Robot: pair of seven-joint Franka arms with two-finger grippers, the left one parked.
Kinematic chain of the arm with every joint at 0, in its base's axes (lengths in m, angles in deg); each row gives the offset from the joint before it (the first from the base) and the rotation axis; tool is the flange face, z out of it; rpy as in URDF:
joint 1: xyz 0 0 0.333 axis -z
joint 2: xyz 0 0 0 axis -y
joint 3: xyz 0 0 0.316 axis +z
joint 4: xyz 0.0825 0 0 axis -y
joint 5: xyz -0.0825 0 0.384 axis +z
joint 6: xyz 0 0 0 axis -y
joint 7: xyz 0.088 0 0 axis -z
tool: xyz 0 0 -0.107 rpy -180 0 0
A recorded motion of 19 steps. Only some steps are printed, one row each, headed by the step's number.
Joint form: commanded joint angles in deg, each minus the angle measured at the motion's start. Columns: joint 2, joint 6, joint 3, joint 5, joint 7, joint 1, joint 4.
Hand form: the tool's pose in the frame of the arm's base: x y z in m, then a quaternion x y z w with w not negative. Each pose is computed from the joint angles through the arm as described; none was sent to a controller.
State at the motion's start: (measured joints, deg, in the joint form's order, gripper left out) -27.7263 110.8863 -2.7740 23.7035 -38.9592 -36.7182 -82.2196
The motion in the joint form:
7: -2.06 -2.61 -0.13 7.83 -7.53 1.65 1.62
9: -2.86 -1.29 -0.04 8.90 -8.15 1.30 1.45
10: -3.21 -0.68 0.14 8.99 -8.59 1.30 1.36
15: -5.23 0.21 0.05 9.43 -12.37 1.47 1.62
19: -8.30 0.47 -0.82 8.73 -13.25 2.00 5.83
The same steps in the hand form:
7: 0.5724 0.4136 0.4093 -0.80203 -0.54479 -0.01345 0.24447
9: 0.5722 0.4193 0.4003 -0.80031 -0.54437 -0.01768 0.25071
10: 0.5724 0.4210 0.3960 -0.79887 -0.54631 -0.01969 0.25093
15: 0.5781 0.4205 0.3743 -0.78578 -0.56480 -0.02144 0.25117
19: 0.5997 0.4163 0.3703 -0.78655 -0.56833 -0.03635 0.23878

